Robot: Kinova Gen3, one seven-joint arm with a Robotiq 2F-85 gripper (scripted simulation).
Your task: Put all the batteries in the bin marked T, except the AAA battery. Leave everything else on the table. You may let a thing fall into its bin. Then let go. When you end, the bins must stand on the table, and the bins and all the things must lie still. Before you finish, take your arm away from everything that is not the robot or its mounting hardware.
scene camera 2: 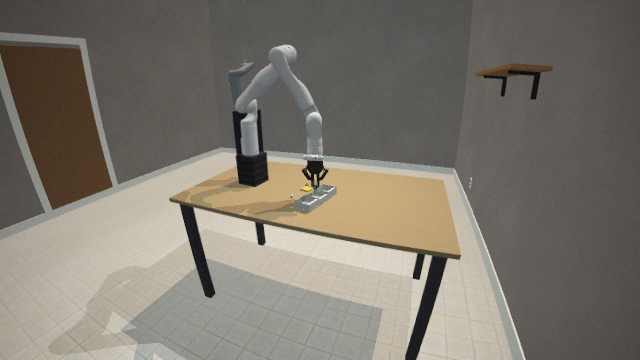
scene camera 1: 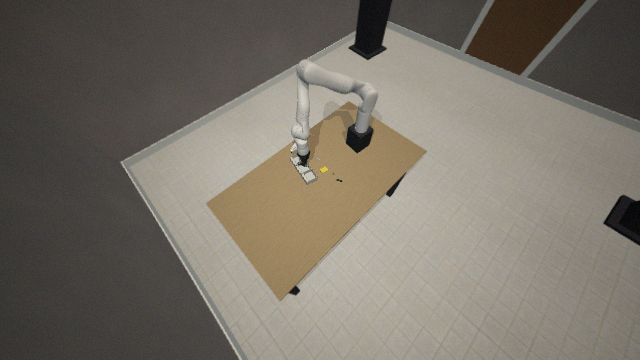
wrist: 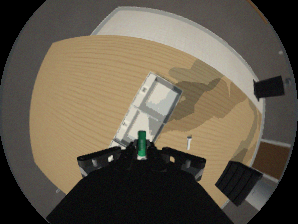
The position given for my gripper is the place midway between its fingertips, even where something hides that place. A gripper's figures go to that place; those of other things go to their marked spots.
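Labels:
Here is my gripper [wrist: 141, 144], 17 cm from the lens. There is a grey bin [wrist: 159, 101] as well, and that bin is 22 cm from the lens.

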